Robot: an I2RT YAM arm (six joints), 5 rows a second.
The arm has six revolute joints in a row. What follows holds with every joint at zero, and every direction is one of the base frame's. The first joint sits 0.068 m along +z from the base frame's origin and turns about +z. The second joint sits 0.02 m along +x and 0.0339 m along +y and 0.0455 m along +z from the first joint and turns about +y. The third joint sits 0.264 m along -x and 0.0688 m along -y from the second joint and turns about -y. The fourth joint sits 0.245 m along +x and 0.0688 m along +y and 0.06 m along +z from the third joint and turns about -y. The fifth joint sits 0.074 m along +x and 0.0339 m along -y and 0.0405 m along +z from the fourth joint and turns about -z. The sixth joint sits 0.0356 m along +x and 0.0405 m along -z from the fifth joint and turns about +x. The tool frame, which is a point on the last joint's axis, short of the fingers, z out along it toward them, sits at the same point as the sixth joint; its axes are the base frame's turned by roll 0, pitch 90 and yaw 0 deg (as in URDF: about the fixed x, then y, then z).
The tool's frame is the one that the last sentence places.
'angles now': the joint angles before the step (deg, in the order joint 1, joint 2, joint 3, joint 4, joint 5, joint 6). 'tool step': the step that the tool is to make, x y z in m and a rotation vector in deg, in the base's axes. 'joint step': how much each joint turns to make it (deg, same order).
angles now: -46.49, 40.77, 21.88, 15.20, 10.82, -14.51
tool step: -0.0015, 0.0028, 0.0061, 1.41, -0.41, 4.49
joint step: -0.80, -1.41, 1.50, -3.78, -5.36, 0.89
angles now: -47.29, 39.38, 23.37, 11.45, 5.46, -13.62
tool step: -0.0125, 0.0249, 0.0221, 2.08, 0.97, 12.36
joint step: 0.02, -8.26, 4.83, -15.29, -12.35, -0.52
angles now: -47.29, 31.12, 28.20, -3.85, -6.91, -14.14
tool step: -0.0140, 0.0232, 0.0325, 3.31, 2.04, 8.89
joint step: 0.02, -3.43, 9.32, -16.69, -8.88, -0.62
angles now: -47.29, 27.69, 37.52, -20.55, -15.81, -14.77
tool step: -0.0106, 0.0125, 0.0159, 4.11, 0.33, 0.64
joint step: 0.00, -1.15, 5.29, -8.99, -1.15, 2.46
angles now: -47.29, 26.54, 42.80, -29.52, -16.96, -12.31
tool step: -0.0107, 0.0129, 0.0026, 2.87, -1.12, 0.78
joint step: 0.05, -3.06, 1.32, -4.93, -1.35, 2.65
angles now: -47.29, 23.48, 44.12, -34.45, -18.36, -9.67
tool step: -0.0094, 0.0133, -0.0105, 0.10, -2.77, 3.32
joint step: -0.06, -5.72, -2.98, -0.45, -3.76, 1.40
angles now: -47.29, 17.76, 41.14, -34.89, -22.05, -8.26
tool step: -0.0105, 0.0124, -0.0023, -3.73, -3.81, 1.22
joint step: -0.04, -5.71, -1.85, 1.50, -1.29, 0.08
